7 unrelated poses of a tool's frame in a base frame.
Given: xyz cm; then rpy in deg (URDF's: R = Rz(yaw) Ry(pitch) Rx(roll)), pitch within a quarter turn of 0, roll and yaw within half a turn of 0.
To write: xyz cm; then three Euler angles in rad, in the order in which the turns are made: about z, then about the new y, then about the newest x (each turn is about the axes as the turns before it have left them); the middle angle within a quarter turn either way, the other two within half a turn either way. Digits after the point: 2 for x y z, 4 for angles.
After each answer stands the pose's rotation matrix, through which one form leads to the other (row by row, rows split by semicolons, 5 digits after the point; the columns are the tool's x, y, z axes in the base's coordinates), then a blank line. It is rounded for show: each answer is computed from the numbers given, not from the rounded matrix.
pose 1, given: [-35.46 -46.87 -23.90 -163.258 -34.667 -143.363]
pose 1, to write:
[-35.46 -46.87 -23.90 -2.5022 -0.6051 -2.8494]
-0.65998 -0.70293 -0.26518; -0.49080 0.67064 -0.55619; 0.56881 -0.23692 -0.78761

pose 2, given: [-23.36 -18.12 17.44 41.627 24.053 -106.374]
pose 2, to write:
[-23.36 -18.12 17.44 -1.8566 0.4198 0.7265]
-0.25743 0.64084 -0.72322; -0.87613 -0.47049 -0.10504; -0.40758 0.60660 0.68258

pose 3, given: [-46.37 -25.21 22.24 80.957 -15.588 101.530]
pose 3, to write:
[-46.37 -25.21 22.24 1.7720 -0.2721 1.4130]
-0.19253 -0.10096 0.97608; 0.94378 -0.29144 0.15601; 0.26872 0.95125 0.15139

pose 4, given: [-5.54 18.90 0.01 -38.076 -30.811 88.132]
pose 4, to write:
[-5.54 18.90 0.01 1.5382 -0.5378 -0.6646]
0.02800 -0.77648 -0.62952; 0.85841 0.34137 -0.38289; 0.51221 -0.52967 0.67609

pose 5, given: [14.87 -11.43 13.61 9.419 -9.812 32.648]
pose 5, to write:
[14.87 -11.43 13.61 0.5698 -0.1713 0.1644]
0.82968 -0.55569 -0.05327; 0.53159 0.81560 -0.22849; 0.17042 0.16126 0.97209

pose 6, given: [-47.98 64.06 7.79 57.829 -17.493 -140.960]
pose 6, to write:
[-47.98 64.06 7.79 -2.4602 -0.3053 1.0093]
-0.74079 0.53299 -0.40884; -0.60073 -0.25329 0.75826; 0.30059 0.80732 0.50782

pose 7, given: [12.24 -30.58 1.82 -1.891 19.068 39.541]
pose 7, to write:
[12.24 -30.58 1.82 0.6901 0.3328 -0.0330]
0.72886 -0.64460 0.23079; 0.60170 0.76389 0.23331; -0.32669 -0.03119 0.94462

